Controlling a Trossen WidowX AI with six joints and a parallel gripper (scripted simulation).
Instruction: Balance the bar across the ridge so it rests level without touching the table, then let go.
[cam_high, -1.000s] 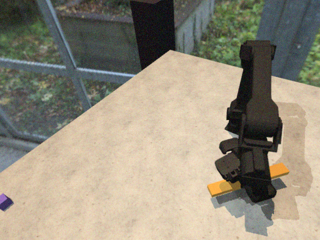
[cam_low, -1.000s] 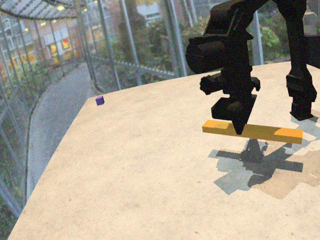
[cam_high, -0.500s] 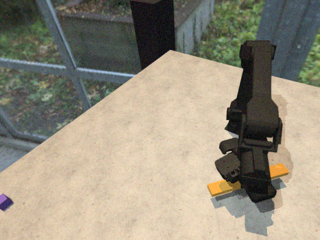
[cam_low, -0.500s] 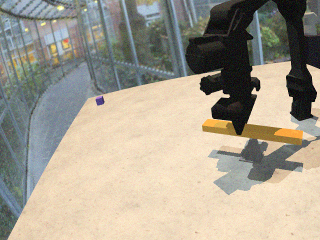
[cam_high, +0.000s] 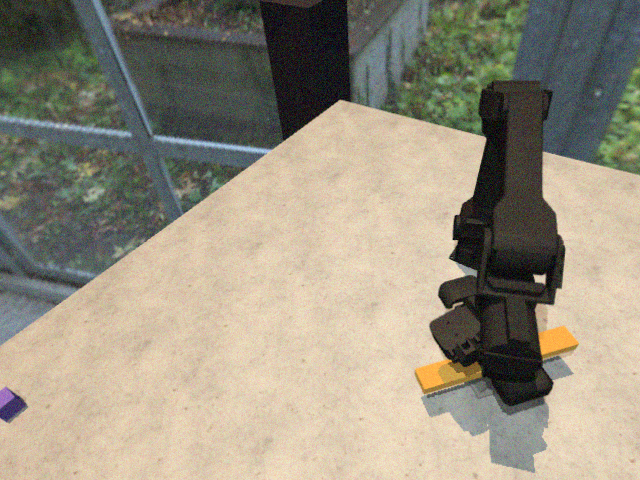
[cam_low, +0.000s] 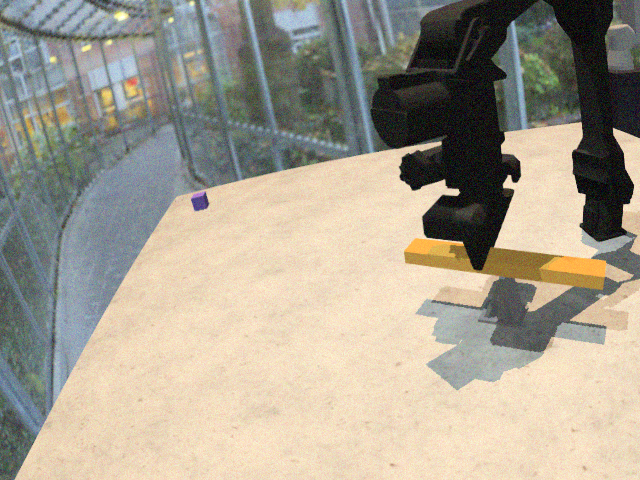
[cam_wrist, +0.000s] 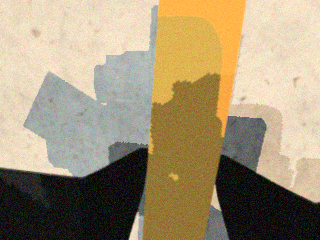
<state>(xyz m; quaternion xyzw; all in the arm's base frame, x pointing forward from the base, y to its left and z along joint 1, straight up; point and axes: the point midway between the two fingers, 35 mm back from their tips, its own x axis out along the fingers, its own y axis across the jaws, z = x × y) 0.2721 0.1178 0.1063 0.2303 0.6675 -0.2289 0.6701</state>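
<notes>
Right now the orange bar is 2 cm behind my gripper tip and 2 cm to the left of it. The rest, counted from my gripper tip: purple cube: 47 cm ahead, 62 cm to the right, 6 cm below.
</notes>
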